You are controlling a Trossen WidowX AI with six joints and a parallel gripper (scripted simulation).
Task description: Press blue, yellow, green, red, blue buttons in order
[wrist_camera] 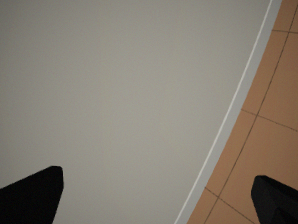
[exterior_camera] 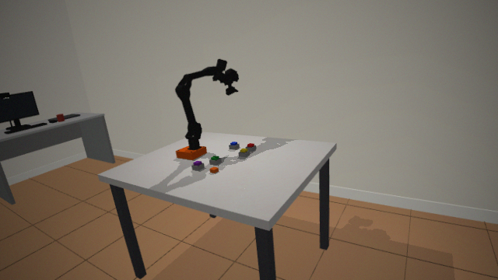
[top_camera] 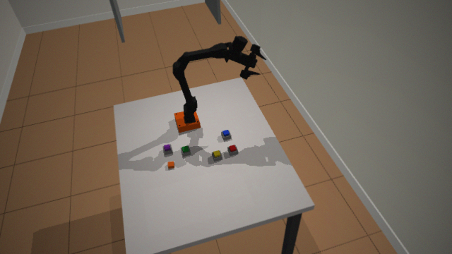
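The blue button is 12 cm ahead of my gripper tip, 25 cm to the right of it and 33 cm below it. Round my gripper tip: green button (19 cm ahead, 50 cm to the right, 33 cm below); red button (25 cm ahead, 24 cm to the right, 33 cm below); yellow button (26 cm ahead, 33 cm to the right, 33 cm below).
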